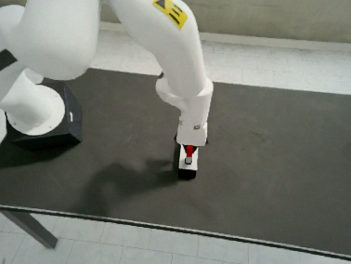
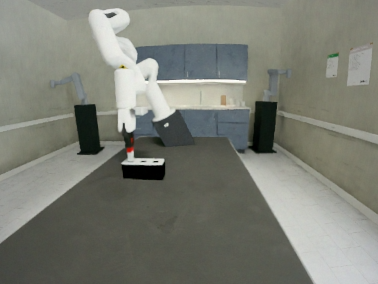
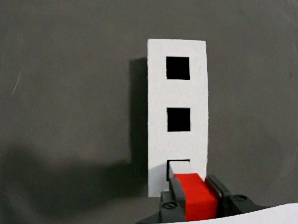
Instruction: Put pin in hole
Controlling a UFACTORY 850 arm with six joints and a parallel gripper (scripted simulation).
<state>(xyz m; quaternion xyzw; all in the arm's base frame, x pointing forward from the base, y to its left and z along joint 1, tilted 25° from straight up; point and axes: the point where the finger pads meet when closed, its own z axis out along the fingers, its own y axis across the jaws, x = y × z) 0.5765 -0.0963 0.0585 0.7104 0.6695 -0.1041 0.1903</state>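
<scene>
My gripper is now 10 mm above the pin. Also, from my hand: block (60 mm to the left, 130 mm below).
</scene>
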